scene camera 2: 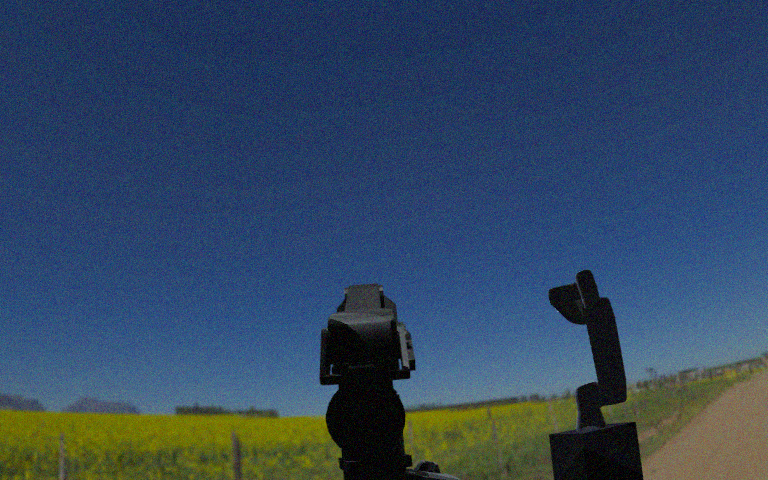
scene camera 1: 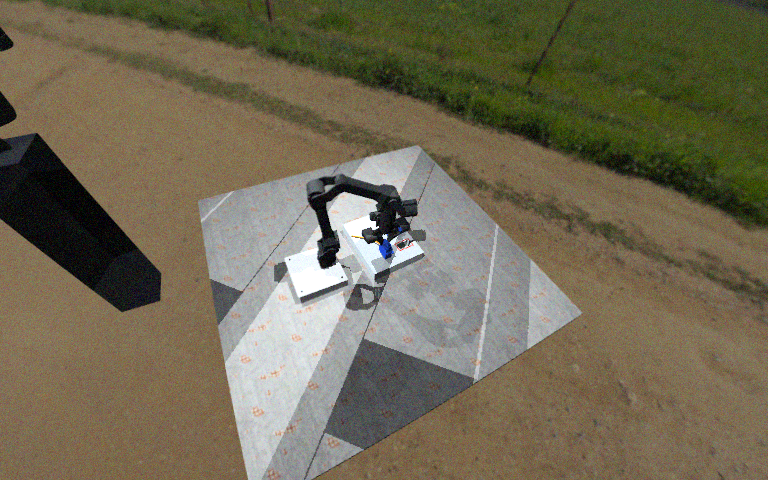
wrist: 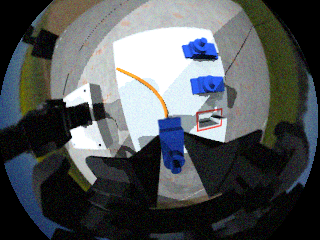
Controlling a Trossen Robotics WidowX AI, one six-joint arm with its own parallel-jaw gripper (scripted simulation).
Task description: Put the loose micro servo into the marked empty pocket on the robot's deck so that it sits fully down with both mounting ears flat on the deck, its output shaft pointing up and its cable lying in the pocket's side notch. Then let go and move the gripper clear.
Path:
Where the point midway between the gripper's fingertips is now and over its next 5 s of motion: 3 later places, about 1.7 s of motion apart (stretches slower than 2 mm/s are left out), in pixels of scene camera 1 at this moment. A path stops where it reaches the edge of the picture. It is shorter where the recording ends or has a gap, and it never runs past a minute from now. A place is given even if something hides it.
My gripper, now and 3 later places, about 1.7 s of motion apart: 384, 243; 391, 238; 408, 234; 407, 241

